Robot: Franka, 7 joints.
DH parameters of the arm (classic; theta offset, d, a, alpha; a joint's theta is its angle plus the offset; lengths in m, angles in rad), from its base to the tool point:
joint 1: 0 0.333 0 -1.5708
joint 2: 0 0 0 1.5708
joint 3: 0 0.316 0.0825 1.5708
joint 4: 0 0 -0.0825 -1.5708
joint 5: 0 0.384 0 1.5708
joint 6: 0 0 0.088 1.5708
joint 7: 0 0.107 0 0
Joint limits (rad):
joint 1: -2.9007..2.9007
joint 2: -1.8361..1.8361
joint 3: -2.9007..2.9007
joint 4: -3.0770..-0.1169
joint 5: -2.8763..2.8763
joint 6: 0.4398..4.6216
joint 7: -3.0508..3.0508
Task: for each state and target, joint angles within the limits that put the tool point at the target. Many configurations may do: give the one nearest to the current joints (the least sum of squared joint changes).
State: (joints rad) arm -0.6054 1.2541 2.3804 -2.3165 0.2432 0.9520 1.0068
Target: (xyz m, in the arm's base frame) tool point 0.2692 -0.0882 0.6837
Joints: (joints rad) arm -0.9665 1.7851 2.6115 -1.9107 0.3666 0.8423 1.0068
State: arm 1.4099 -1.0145 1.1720 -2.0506 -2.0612 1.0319 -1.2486
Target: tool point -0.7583 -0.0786 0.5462
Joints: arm 0.7731 -1.3655 1.5367 -1.2154 -2.3762 1.6249 -1.2486
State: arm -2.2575 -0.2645 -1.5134 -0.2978 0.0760 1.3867 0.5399
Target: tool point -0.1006 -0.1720 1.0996
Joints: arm -1.5670 0.0572 -0.9894 -0.1169 0.4689 1.5020 0.5399
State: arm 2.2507 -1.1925 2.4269 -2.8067 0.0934 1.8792 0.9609
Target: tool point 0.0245 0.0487 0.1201
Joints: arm 1.9394 -1.0362 2.9007 -2.9903 0.7496 1.4715 0.9609
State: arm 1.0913 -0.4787 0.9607 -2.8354 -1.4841 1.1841 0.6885
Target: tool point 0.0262 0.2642 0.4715
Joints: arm 1.0562 -0.7154 0.8525 -2.8560 -1.4571 1.0425 0.6885
